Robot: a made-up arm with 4 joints. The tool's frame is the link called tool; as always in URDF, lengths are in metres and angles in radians.
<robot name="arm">
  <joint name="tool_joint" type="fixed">
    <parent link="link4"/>
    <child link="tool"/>
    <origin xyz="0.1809 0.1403 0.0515" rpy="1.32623 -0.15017 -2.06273"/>
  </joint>
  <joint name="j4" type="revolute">
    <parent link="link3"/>
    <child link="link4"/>
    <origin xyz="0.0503 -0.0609 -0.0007" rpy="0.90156 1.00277 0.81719"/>
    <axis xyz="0 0 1"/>
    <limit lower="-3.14" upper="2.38"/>
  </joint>
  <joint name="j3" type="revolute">
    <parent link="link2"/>
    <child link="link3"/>
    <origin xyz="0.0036 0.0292 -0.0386" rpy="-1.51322 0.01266 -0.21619"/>
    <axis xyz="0 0 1"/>
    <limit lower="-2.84" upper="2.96"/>
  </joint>
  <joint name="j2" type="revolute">
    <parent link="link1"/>
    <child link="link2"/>
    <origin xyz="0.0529 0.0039 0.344" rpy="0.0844 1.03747 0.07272"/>
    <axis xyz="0 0 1"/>
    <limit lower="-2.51" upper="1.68"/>
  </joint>
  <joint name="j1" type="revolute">
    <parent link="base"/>
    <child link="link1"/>
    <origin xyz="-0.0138 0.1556 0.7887" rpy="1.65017 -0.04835 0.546"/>
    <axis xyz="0 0 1"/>
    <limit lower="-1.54" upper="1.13"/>
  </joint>
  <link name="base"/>
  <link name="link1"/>
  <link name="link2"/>
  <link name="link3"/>
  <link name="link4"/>
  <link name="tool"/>
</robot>
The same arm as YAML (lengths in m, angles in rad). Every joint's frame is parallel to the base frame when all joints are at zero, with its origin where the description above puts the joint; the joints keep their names.
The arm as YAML. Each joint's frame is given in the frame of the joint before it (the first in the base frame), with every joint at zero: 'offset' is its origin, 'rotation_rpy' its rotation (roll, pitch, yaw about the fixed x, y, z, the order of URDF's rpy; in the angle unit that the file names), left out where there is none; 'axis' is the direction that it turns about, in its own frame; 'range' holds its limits. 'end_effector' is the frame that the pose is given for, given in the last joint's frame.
length_unit: m
angle_unit: rad
chain:
  - id: j1
    offset: [-0.0138, 0.1556, 0.7887]
    axis: [0.520916, -0.849926, -0.079202]
    range: [-1.54, 1.13]
  - id: j2
    offset: [0.2244, -0.2653, -0.0208]
    axis: [0.999627, 0.0185, -0.020101]
    range: [-2.51, 1.68]
  - id: j3
    offset: [-0.038, -0.0009, 0.0302]
    axis: [0.075901, 0.088201, 0.993207]
    range: [-2.84, 2.96]
  - id: j4
    offset: [0.059, 0.0516, -0.0098]
    axis: [0.149604, 0.959324, 0.239406]
    range: [-3.14, 2.38]
end_effector:
  offset: [-0.1991, 0.1023, -0.0705]
  rotation_rpy: [0.0, 0.0, 0.0]

